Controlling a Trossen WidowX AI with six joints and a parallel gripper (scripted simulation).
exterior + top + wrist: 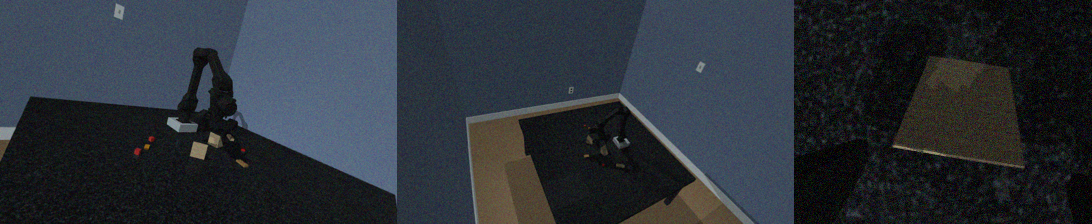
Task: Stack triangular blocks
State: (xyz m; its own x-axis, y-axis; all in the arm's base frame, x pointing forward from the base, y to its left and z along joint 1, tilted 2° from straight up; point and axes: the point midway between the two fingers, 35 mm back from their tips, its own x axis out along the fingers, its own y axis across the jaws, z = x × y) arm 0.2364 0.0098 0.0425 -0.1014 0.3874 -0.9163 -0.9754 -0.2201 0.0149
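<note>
My gripper tip is now 1 cm past the tan triangular block, 2 cm to the right of it and 4 cm above it. The rest, counted from my gripper tip: orange cube (4 cm behind, 32 cm to the right, 5 cm below); then red cube (7 cm ahead, 15 cm to the left, 5 cm below); then thin tan piece (17 cm ahead, 1 cm to the left, 6 cm below).
</note>
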